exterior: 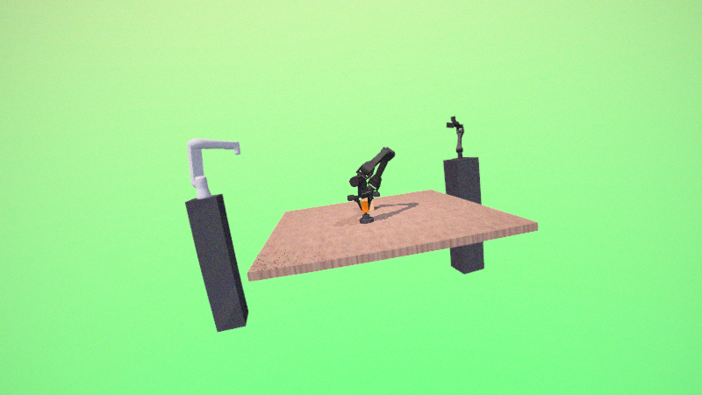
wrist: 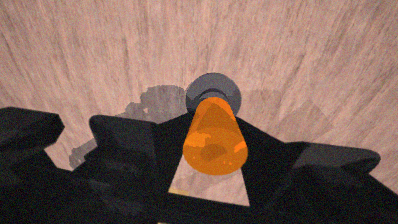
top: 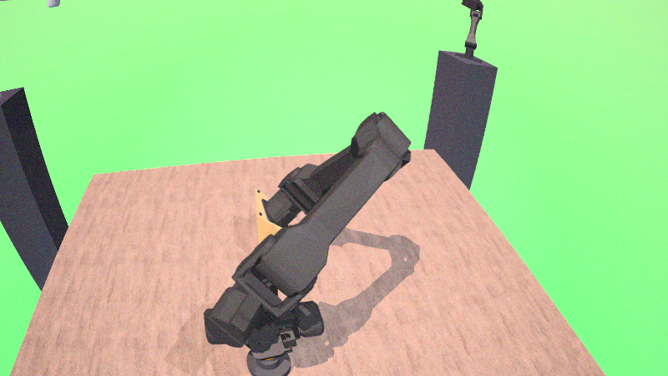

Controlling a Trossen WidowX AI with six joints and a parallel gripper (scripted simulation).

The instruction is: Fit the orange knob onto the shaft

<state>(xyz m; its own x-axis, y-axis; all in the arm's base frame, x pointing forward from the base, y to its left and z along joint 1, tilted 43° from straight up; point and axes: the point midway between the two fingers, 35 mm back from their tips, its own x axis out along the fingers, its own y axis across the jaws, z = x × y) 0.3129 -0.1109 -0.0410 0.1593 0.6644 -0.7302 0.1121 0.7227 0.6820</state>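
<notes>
The orange knob is 2 cm above my gripper tip. Round my gripper tip: dark round pedestal 4 cm below.
</notes>
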